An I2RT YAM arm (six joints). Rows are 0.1 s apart.
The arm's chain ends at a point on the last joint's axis. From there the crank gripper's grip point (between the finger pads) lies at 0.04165 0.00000 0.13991 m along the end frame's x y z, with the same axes.
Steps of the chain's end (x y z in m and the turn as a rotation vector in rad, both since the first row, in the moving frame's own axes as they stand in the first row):
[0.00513, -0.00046, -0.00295, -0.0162, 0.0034, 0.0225]
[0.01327, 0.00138, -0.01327, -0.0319, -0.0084, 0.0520]
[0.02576, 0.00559, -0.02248, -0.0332, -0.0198, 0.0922]
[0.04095, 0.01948, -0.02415, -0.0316, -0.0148, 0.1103]
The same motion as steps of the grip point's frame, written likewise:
[0.00557, 0.00275, -0.00312, -0.0162, 0.0034, 0.0225]
[0.01192, 0.00798, -0.01303, -0.0319, -0.0084, 0.0520]
[0.02260, 0.01395, -0.02182, -0.0332, -0.0198, 0.0922]
[0.03838, 0.02837, -0.02369, -0.0316, -0.0148, 0.1103]

